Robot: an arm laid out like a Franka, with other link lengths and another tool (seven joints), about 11 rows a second.
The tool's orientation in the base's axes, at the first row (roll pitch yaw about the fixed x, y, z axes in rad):
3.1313, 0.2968, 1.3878
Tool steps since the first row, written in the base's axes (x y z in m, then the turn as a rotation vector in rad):
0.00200, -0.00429, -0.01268, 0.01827, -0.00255, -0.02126
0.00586, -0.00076, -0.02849, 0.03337, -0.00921, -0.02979
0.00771, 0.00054, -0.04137, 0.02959, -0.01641, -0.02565
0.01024, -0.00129, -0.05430, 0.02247, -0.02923, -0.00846
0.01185, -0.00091, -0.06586, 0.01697, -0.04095, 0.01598
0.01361, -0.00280, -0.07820, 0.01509, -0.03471, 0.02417
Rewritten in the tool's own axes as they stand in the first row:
0.00002, 0.00261, 0.01328, 0.00700, 0.01822, 0.02028
0.00864, 0.00562, 0.02721, 0.00586, 0.03418, 0.02971
0.01395, 0.00708, 0.03907, -0.00278, 0.03180, 0.02800
0.01645, 0.00977, 0.05186, -0.02110, 0.02726, 0.01558
0.02047, 0.01117, 0.06273, -0.04023, 0.02418, -0.00416
0.02261, 0.01312, 0.07500, -0.03708, 0.02130, -0.01372

